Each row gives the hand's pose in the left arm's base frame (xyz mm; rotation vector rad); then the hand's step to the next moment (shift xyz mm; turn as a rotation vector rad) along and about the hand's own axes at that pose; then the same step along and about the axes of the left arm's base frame.
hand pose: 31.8 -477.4 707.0 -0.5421 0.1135 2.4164
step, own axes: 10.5 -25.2 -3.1 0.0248 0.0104 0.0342
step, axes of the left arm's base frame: 9.3 25.2 -5.7 -0.0359 0.0136 0.0204
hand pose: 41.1 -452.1 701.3 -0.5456 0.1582 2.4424
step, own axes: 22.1 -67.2 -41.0 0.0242 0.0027 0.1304
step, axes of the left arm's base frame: 38.7 56.0 -45.3 -0.0641 0.0425 0.1081
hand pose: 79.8 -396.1 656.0 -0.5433 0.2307 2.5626
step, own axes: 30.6 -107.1 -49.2 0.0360 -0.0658 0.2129
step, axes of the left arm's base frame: 46.9 92.5 -63.7 -0.0660 0.1280 0.1738
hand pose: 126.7 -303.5 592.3 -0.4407 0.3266 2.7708
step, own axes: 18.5 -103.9 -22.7 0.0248 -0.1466 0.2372
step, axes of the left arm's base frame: 24.7 94.9 -45.1 -0.0346 0.2062 0.1862
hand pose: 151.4 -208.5 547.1 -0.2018 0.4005 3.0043
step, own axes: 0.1 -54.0 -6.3 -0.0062 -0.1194 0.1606
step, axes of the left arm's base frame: 7.1 50.2 -19.7 0.0016 0.1570 0.1243
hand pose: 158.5 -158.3 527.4 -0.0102 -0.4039 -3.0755
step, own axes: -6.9 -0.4 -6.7 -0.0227 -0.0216 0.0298
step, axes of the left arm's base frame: 6.9 -1.1 -6.7 0.0219 0.0294 0.0230
